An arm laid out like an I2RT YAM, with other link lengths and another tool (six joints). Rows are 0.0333 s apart.
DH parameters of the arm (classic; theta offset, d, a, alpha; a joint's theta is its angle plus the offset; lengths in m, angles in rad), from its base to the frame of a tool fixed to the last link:
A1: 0 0.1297 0.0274 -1.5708
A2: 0 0 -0.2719 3.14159
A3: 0.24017 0 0.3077 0
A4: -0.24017 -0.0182 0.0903 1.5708
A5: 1.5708 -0.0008 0 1.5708
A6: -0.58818 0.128 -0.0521 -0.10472
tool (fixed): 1.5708 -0.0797 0 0
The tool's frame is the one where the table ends.
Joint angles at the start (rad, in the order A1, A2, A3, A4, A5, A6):
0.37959 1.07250 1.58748 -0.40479 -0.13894 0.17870
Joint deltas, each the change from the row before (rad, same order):
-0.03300 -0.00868 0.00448 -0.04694 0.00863 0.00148
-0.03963 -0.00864 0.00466 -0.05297 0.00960 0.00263
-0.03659 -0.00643 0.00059 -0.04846 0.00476 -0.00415
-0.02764 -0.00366 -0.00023 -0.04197 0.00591 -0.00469
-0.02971 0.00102 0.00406 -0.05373 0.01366 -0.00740
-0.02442 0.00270 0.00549 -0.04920 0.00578 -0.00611
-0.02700 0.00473 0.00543 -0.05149 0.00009 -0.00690
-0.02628 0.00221 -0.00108 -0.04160 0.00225 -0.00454
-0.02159 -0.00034 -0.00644 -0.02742 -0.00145 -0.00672
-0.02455 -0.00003 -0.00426 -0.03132 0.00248 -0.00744
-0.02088 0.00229 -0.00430 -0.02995 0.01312 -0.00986
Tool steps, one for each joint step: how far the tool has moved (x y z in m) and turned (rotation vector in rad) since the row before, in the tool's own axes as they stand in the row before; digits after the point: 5 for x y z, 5 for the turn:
0.00572 -0.00660 -0.00289 0.02416 0.04758 0.00552
0.00711 -0.00771 -0.00261 0.02876 0.05585 0.00842
0.00831 -0.00626 -0.00103 0.02150 0.05423 0.00242
0.00748 -0.00432 0.00008 0.01532 0.04845 0.00193
0.00882 -0.00474 0.00163 0.01911 0.06346 0.00186
0.00738 -0.00350 0.00139 0.00828 0.05423 0.00194
0.00802 -0.00359 0.00212 0.00307 0.05675 0.00246
0.00804 -0.00343 0.00275 0.00604 0.05188 0.00568
0.00701 -0.00249 0.00268 0.00330 0.03807 0.00199
0.00726 -0.00329 0.00255 0.00800 0.04265 0.00349
0.00716 -0.00296 0.00395 0.01360 0.04675 0.00113

